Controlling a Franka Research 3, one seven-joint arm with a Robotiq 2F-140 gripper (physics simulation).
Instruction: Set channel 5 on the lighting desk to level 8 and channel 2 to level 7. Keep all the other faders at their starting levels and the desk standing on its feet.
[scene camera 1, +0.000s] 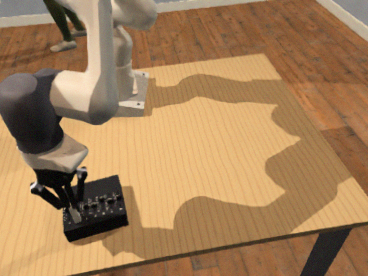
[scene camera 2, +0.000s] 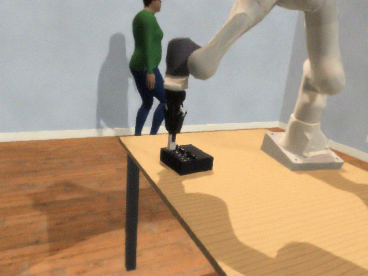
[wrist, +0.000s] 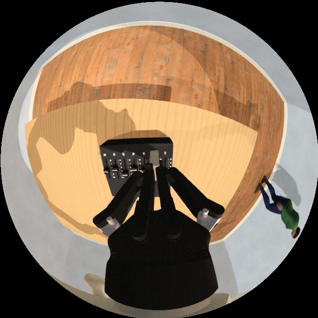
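The black lighting desk (scene camera 1: 95, 230) (scene camera 2: 195, 165) (wrist: 117, 147) stands flat on the table, its faders in a row on top. My gripper (scene camera 1: 75, 216) (scene camera 2: 172, 145) (wrist: 154, 156) is shut with nothing between the fingers and points down. Its light fingertips are at the desk's top near the label edge, between the labels that look like 3 and 1 in the wrist view. They cover the label between these. Whether they touch the desk or a knob I cannot tell. The fingers hide the channel 2 knob. Several other knobs show left of the fingers in the wrist view, too small to read levels.
The wooden table (scene camera 1: 215, 150) (scene camera 2: 280, 200) (wrist: 70, 185) carries the arm's base (scene camera 1: 134, 105) (scene camera 2: 305, 159). The desk stands near a table edge. A person in green (scene camera 2: 146, 45) (wrist: 289, 216) is on the floor beyond the table.
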